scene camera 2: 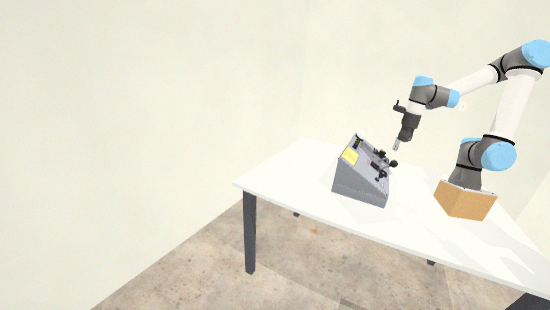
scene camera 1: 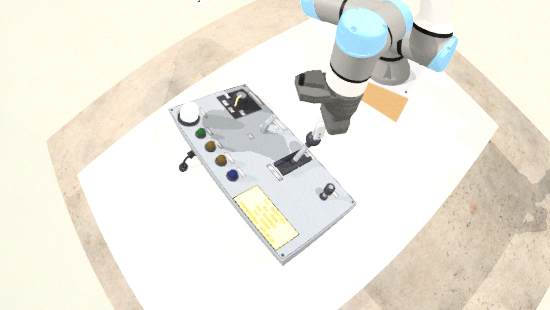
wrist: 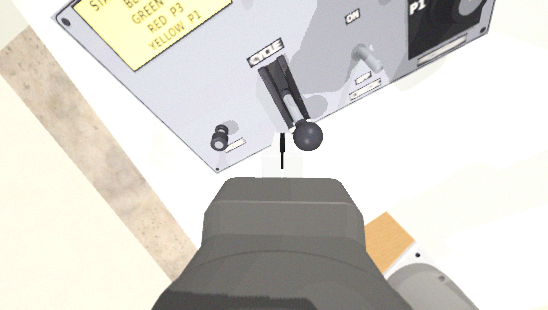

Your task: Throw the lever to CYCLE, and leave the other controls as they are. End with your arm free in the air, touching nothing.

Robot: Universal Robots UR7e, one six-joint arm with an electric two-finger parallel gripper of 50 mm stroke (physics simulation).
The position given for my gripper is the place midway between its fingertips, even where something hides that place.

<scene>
I see my gripper point(scene camera 1: 317, 136) and a lever point(wrist: 308, 136).
My gripper is seen too in the wrist view point(wrist: 282, 144).
</scene>
